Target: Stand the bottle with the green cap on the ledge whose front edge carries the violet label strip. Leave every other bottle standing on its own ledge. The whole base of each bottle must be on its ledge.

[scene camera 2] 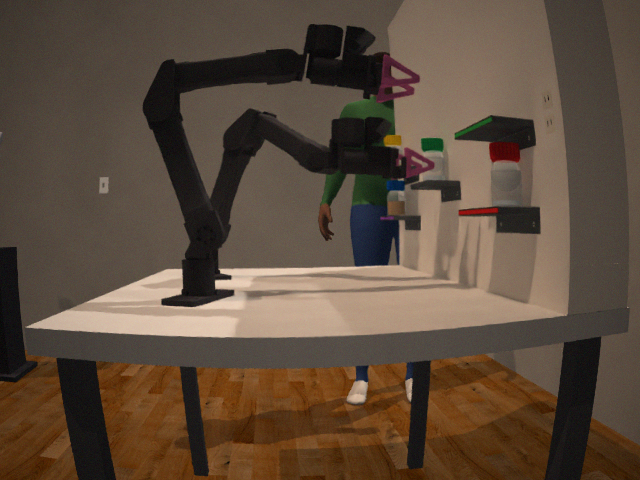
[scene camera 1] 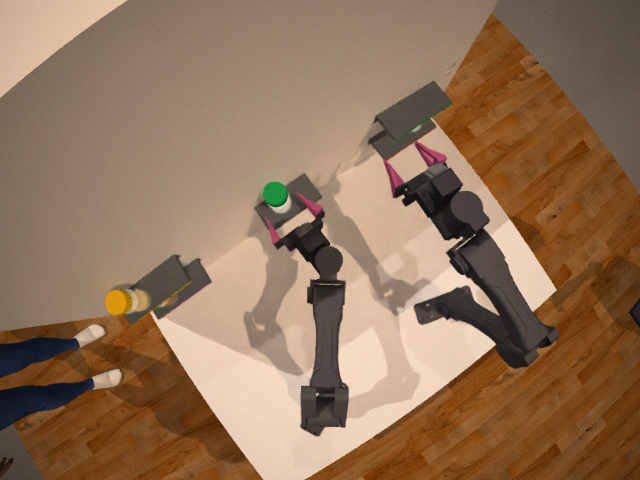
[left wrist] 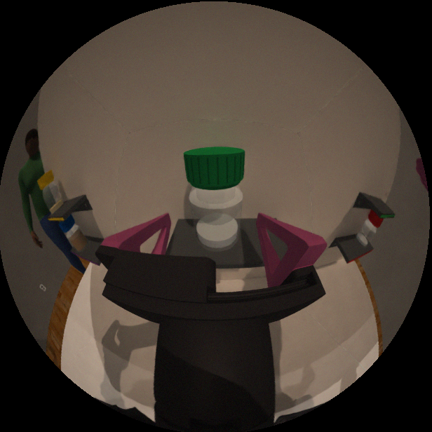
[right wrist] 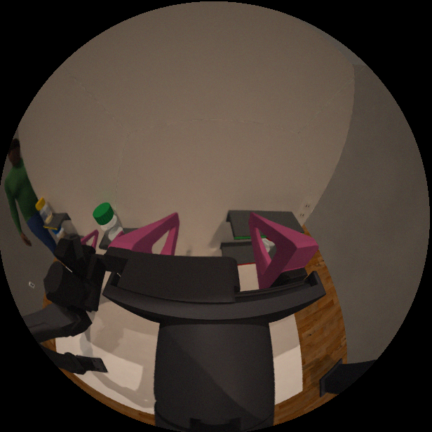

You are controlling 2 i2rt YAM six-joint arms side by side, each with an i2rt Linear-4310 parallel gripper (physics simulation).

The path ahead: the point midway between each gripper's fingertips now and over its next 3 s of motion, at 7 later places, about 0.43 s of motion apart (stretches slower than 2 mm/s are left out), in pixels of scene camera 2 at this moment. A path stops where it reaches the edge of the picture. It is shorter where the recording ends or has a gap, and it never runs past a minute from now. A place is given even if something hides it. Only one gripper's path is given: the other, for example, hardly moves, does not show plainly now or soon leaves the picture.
My left gripper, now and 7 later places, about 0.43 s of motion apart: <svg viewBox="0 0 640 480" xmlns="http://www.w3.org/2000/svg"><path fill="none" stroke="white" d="M428 166L428 165L438 166L442 168L442 166L417 166L395 163L384 180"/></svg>
